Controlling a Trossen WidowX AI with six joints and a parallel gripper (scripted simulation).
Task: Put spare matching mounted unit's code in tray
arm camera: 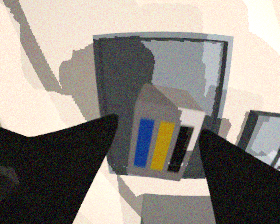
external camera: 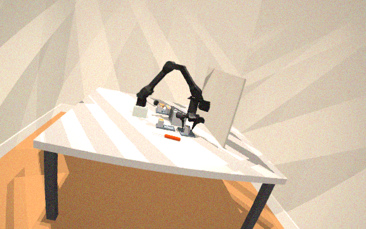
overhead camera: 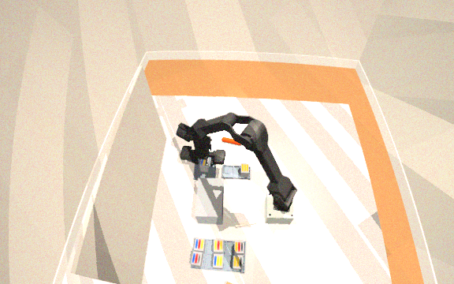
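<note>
Right now the grey spare is 10 mm above my gripper tip. From my gripper tip the other things lie so: pale-blue tray: 20 mm below; then mounted unit: 190 mm to the left, 70 mm behind, 30 mm above.
</note>
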